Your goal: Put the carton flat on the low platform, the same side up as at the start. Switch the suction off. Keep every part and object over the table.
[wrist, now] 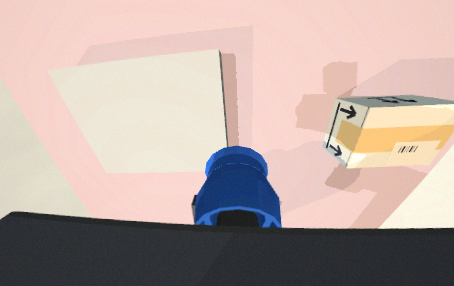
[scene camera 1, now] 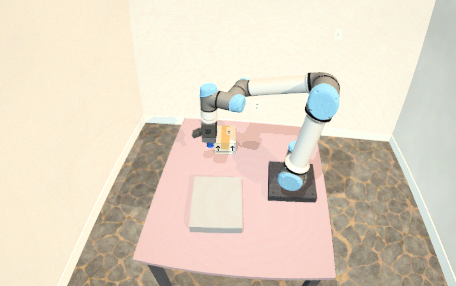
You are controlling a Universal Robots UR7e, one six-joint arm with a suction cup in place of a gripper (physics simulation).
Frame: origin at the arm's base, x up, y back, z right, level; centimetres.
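Seen in the pictures: hand at its tool point: (wrist: pixel 236 173) (scene camera 1: pixel 210 145).
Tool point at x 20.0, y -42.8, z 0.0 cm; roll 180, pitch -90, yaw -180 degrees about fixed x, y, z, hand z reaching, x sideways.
Offsets run from my tool point to a thing's top centre. Level surfaces: height alone.
The carton @[dx -15.3, dy +4.8, dz +29.5 cm] (scene camera 1: pixel 226 141) (wrist: pixel 400 132) stands on the table at the back in the scene view and to the right in the wrist view. Its top has an orange tape band and a barcode label, and its pale sides carry black arrows, pointing up on the side seen in the scene view. The low platform @[dx -19.2, dy +4.5, dz -17.9 cm] (scene camera 1: pixel 216 202) (wrist: pixel 145 115) is a flat grey-beige slab with a bare top, nearer the front of the table. My gripper, a blue suction cup (scene camera 1: pixel 210 145) (wrist: pixel 236 156), hangs above the table beside the carton, apart from it, with nothing on it.
The arm's dark base (scene camera 1: pixel 277 192) stands on the right side of the pink table @[dx -24.0 cm] (scene camera 1: pixel 270 245). The table's back edge lies close behind the carton, near the wall (scene camera 1: pixel 280 45). The upper arm and forearm reach over the table's back part.
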